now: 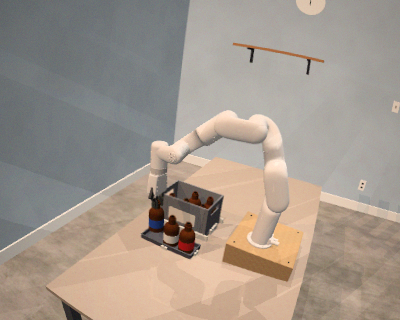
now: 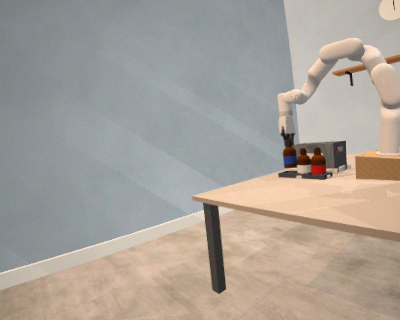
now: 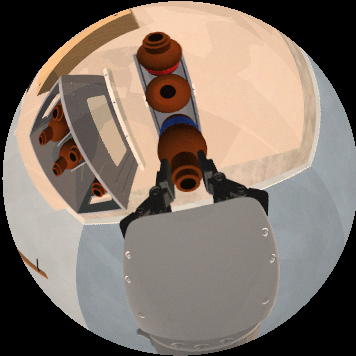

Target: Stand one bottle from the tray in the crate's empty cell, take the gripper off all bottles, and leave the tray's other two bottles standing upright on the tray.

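Frame: origin at the arm's base, x ahead, y left, z up, level; metres.
Seen in the pictures: gripper, fingertip midpoint: (image 1: 157,206) (image 2: 289,146) (image 3: 183,163); arm's base, link origin: (image 1: 259,240) (image 2: 390,155).
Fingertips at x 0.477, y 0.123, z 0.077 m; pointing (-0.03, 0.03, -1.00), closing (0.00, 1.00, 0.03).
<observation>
Pixels of each thing's top centre, then the offset from my fingertips to it. "spot": a spot on its surface instead. Level surfaces: height alone.
- blue-label bottle, top centre: (image 3: 189,181) (image 1: 157,200) (image 2: 288,140) dx +0.002, dy +0.001, dz +0.030 m
- tray, top centre: (image 3: 169,93) (image 1: 170,239) (image 2: 303,172) dx -0.084, dy +0.006, dz -0.152 m
- white-label bottle, top centre: (image 3: 167,91) (image 1: 172,216) (image 2: 302,148) dx -0.086, dy +0.004, dz -0.018 m
- red-label bottle, top centre: (image 3: 155,36) (image 1: 188,223) (image 2: 317,147) dx -0.172, dy +0.010, dz -0.018 m
- grey crate, top centre: (image 3: 57,167) (image 1: 192,193) (image 2: 317,143) dx -0.069, dy -0.216, dz -0.003 m
- light strip, surface spot: (image 3: 126,131) spot: dx -0.031, dy -0.114, dz -0.149 m
- table, surface height: dz -0.178 m
My gripper (image 1: 156,203) (image 2: 288,140) (image 3: 183,163) is shut on the neck of the blue-label bottle (image 1: 156,220) (image 2: 290,156) (image 3: 182,145). It holds this bottle upright, a little above the far end of the tray (image 1: 166,247) (image 2: 288,174) (image 3: 192,111). The white-label bottle (image 1: 171,232) (image 2: 303,162) (image 3: 168,94) and the red-label bottle (image 1: 187,239) (image 2: 318,162) (image 3: 159,54) stand upright on the tray. The grey crate (image 1: 199,220) (image 2: 332,150) (image 3: 82,112) stands beside the tray with several brown bottles inside. The crate's walls partly hide its cells.
A light strip (image 3: 126,131) lies on the table (image 1: 120,270) (image 2: 300,200) (image 3: 240,100) between crate and tray. The arm's wooden base block (image 1: 257,260) (image 2: 375,166) (image 3: 90,45) stands near the crate. The crate's walls rise beside the held bottle.
</observation>
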